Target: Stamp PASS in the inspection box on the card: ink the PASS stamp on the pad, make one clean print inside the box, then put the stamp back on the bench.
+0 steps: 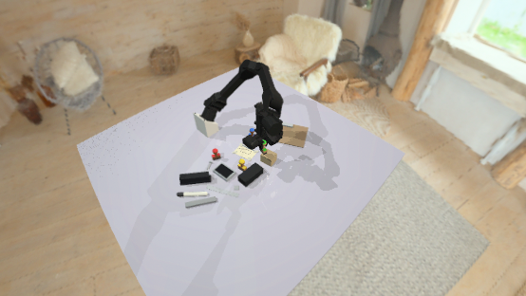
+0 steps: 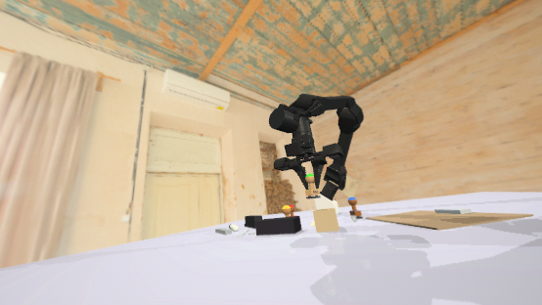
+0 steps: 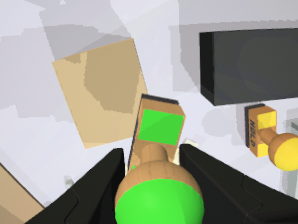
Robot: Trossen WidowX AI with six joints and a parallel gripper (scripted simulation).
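Right now the dark ink pad is 160 mm to the right of my gripper tip, 100 mm behind it and 90 mm below it. The rest, counted from my gripper tip: small cardboard box 70 mm below, 20 mm to the left, 20 mm ahead; then yellow-knobbed stamp 90 mm to the right, 80 mm below, 50 mm behind; then green-knobbed pass stamp right at my gripper tip.
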